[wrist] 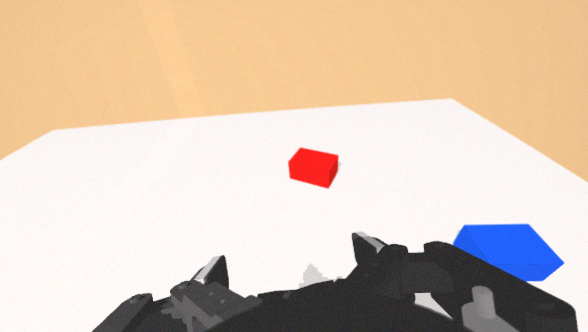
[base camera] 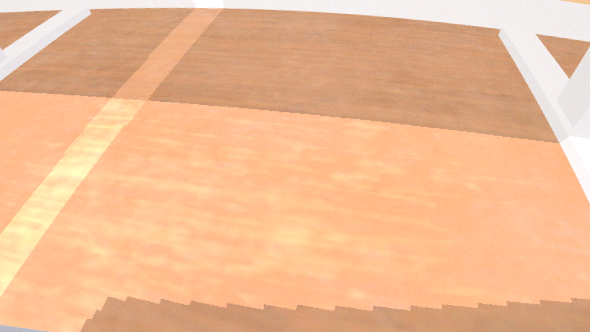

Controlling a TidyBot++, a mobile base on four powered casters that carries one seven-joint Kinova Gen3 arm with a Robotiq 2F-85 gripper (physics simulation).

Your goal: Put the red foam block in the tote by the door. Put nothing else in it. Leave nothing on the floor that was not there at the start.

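Places are measured from the arm's base along level axes (x ahead, y left, z up), in metres.
Pixels of known places: gripper, fingertip midpoint: (wrist: 291, 258).
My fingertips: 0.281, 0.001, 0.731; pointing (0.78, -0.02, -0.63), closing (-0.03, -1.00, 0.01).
Note:
Behind a point stands the place of what it marks, as x, y, z.
The red foam block (wrist: 312, 168) @[0.545, -0.075, 0.596] lies on the white table top (wrist: 150, 200) @[0.581, 0.272, 0.553] in the wrist view, a little right of the middle and some way in from the far edge. My gripper (wrist: 291, 258) @[0.281, 0.001, 0.731] is open, with its two fingertips wide apart and no thing between them. The red block shows beyond the fingertips, apart from them. The tote and the door do not show in either view.
A larger blue block (wrist: 505, 245) @[0.315, -0.279, 0.598] lies on the table at the right, partly hidden behind the gripper's right side. In the base camera view, white table legs (base camera: 45, 45) @[0.843, 0.686, -0.393] (base camera: 537, 85) @[0.615, -0.456, -0.376] stand at the left and right on the wooden floor (base camera: 300, 200) @[0.358, -0.002, -0.396].

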